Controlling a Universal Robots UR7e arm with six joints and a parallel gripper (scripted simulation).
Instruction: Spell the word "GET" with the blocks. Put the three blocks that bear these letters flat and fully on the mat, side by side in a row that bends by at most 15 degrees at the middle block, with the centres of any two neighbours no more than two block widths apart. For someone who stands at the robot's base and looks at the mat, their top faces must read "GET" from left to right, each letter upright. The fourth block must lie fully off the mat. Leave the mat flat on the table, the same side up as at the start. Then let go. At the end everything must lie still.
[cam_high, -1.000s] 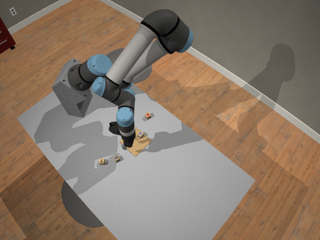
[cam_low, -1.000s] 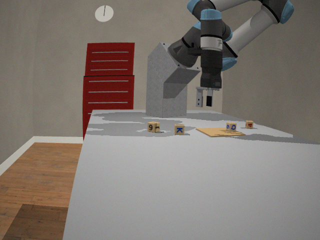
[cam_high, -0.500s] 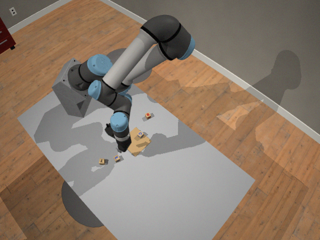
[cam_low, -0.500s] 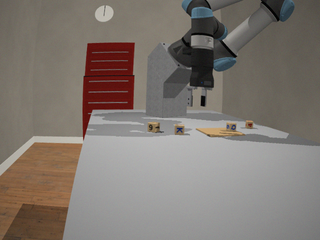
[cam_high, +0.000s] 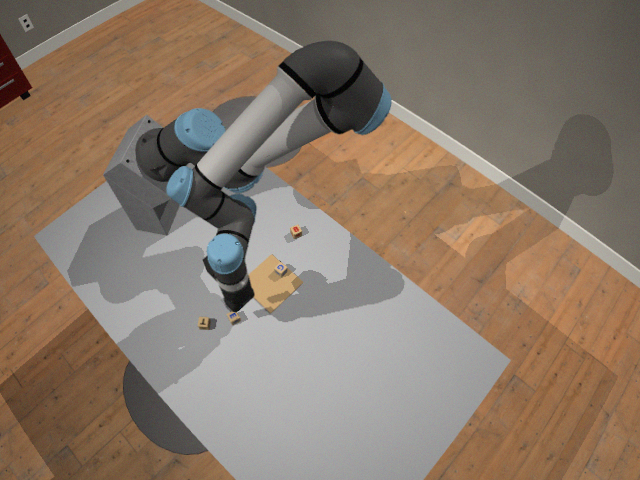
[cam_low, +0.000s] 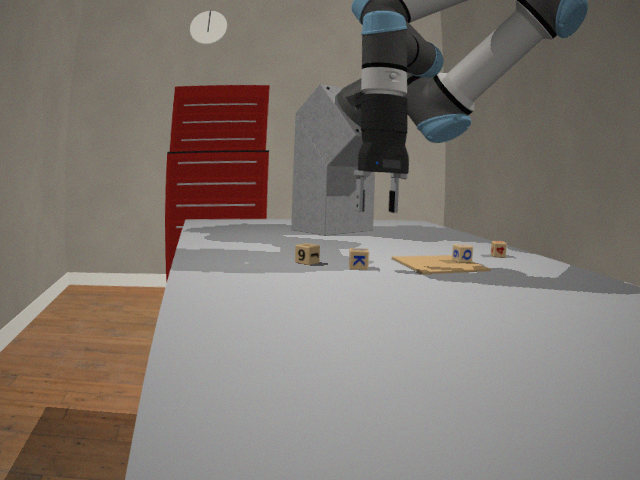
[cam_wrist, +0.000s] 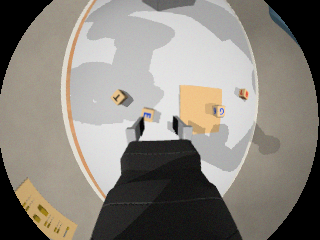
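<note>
Right now the E block is 10 mm ahead of my hand, 30 mm to the right of it and 90 mm below it. From my hand the other things lie so: tan mat: 50 mm behind, 120 mm to the left, 110 mm below.
</note>
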